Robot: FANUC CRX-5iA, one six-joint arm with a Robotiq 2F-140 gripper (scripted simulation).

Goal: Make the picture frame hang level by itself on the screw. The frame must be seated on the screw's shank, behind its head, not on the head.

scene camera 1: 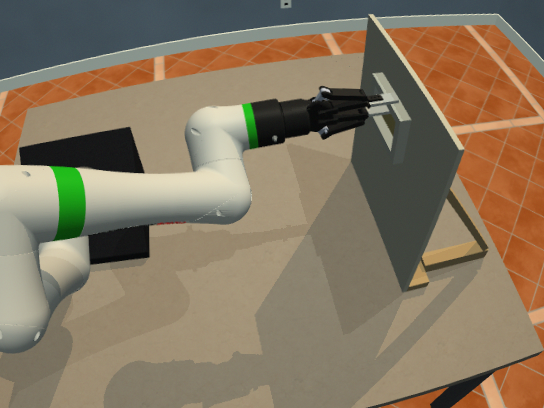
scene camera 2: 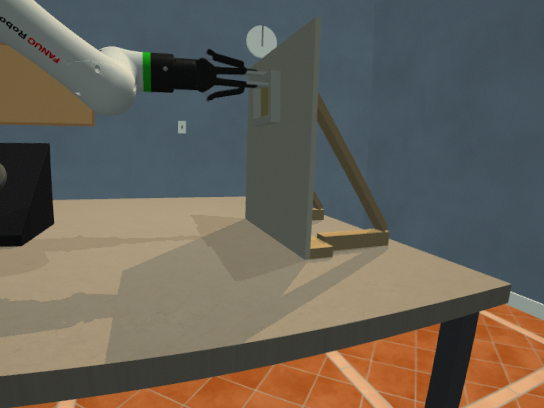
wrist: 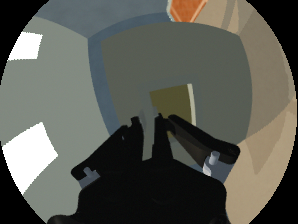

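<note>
Scene camera 1 shows the gripper (scene camera 1: 395, 102), and there's a pale grey picture frame (scene camera 1: 387, 129) and a grey wall board (scene camera 1: 406, 199) with it. In scene camera 2 you get the gripper (scene camera 2: 268, 79) and the grey wall board (scene camera 2: 280, 167). The wrist view gives you the gripper (wrist: 149, 113), the pale grey picture frame (wrist: 183, 98) and the grey wall board (wrist: 153, 51).
</note>
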